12 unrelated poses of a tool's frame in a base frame.
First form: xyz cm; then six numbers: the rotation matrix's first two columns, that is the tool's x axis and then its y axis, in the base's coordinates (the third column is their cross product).
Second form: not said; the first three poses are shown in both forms.
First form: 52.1, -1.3, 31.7, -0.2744, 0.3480, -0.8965, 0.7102, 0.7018, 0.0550
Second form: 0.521, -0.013, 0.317; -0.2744, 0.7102, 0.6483; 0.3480, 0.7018, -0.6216; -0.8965, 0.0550, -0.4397
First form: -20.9, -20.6, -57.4, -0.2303, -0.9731, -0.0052, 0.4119, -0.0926, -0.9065
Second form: -0.209, -0.206, -0.574; -0.2303, 0.4119, 0.8816; -0.9731, -0.0926, -0.2109; -0.0052, -0.9065, 0.4221
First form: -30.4, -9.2, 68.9, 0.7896, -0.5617, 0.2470, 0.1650, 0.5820, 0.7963
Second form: -0.304, -0.092, 0.689; 0.7896, 0.1650, -0.5910; -0.5617, 0.5820, -0.5880; 0.2470, 0.7963, 0.5522
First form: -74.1, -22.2, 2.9, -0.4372, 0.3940, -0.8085, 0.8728, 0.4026, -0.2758
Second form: -0.741, -0.222, 0.029; -0.4372, 0.8728, 0.2168; 0.3940, 0.4026, -0.8262; -0.8085, -0.2758, -0.5199
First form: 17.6, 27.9, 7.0, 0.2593, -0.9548, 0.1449, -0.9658, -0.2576, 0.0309
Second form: 0.176, 0.279, 0.070; 0.2593, -0.9658, 0.0078; -0.9548, -0.2576, -0.1480; 0.1449, 0.0309, -0.9889
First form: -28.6, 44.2, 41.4, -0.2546, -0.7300, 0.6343, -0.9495, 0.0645, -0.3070
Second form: -0.286, 0.442, 0.414; -0.2546, -0.9495, 0.1832; -0.7300, 0.0645, -0.6804; 0.6343, -0.3070, -0.7096
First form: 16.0, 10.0, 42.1, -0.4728, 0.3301, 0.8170, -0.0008, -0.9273, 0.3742
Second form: 0.160, 0.100, 0.421; -0.4728, -0.0008, 0.8811; 0.3301, -0.9273, 0.1763; 0.8170, 0.3742, 0.4387
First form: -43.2, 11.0, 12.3, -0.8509, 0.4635, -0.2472, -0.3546, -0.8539, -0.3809
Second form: -0.432, 0.110, 0.123; -0.8509, -0.3546, -0.3876; 0.4635, -0.8539, -0.2365; -0.2472, -0.3809, 0.8909
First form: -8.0, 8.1, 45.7, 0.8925, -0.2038, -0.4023, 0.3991, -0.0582, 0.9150
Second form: -0.080, 0.081, 0.457; 0.8925, 0.3991, -0.2099; -0.2038, -0.0582, -0.9772; -0.4023, 0.9150, 0.0294
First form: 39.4, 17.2, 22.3, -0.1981, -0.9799, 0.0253, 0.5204, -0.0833, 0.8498
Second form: 0.394, 0.172, 0.223; -0.1981, 0.5204, -0.8306; -0.9799, -0.0833, 0.1815; 0.0253, 0.8498, 0.5264
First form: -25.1, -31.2, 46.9, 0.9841, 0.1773, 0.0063, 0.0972, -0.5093, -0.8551
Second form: -0.251, -0.312, 0.469; 0.9841, 0.0972, -0.1484; 0.1773, -0.5093, 0.8421; 0.0063, -0.8551, -0.5184
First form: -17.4, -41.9, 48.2, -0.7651, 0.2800, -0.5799, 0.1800, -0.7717, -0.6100
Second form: -0.174, -0.419, 0.482; -0.7651, 0.1800, -0.6183; 0.2800, -0.7717, -0.5711; -0.5799, -0.6100, 0.5400
